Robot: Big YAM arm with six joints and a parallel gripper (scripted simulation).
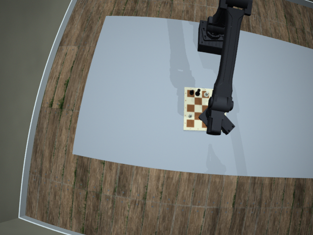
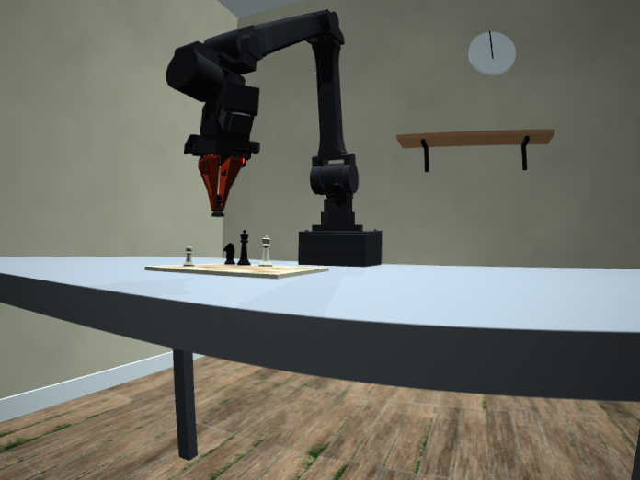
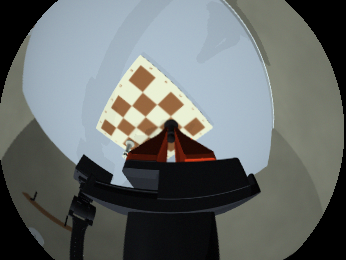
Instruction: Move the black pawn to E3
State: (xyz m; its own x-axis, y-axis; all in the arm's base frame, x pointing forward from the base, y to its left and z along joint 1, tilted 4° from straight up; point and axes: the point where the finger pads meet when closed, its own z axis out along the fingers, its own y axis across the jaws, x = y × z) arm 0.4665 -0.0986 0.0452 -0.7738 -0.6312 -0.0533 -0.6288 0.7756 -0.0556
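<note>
The chessboard lies 90 mm below my hand, 70 mm behind it and 10 mm to the left of it. Round my hand: white pawn (80 mm below, 70 mm to the right, 40 mm behind); then tall white piece (150 mm behind, 60 mm below, 20 mm to the left); then black pawn (right at my hand).
</note>
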